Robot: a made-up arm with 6 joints.
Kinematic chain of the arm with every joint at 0, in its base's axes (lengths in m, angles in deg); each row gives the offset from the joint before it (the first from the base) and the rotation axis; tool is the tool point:
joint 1: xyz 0 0 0.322 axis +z
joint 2: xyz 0 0 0 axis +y
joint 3: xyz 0 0 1.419 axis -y
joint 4: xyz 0 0 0 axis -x
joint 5: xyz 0.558 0 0 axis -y
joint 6: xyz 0 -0.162 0 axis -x
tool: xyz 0 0 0
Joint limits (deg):
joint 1: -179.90..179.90
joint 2: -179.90..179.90
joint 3: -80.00..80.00
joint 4: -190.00..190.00
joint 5: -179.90..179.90
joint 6: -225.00..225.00
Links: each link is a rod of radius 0.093 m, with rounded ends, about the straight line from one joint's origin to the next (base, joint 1, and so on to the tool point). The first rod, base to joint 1, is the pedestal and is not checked.
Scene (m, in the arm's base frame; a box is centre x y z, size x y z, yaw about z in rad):
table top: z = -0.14
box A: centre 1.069 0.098 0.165 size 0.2 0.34 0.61 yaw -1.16
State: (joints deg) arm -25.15 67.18 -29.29 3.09 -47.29 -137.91
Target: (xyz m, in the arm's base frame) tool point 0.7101 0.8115 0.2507
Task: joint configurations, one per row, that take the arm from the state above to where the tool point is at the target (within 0.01 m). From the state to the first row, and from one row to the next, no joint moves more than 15 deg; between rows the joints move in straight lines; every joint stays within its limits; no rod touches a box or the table.
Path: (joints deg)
1: -13.23 57.11 -29.46 1.38 -50.08 -137.73
2: -1.31 47.04 -29.63 -0.34 -52.87 -137.56
3: 10.61 36.97 -29.80 -2.05 -55.65 -137.38
4: 22.54 26.89 -29.97 -3.76 -58.44 -137.20
5: 31.26 38.55 -34.35 -3.56 -55.65 -137.38
6: 39.99 50.20 -38.73 -3.35 -52.87 -137.56
7: 48.72 61.86 -43.11 -3.14 -50.08 -137.73
8: 57.44 73.51 -47.49 -2.94 -47.29 -137.91

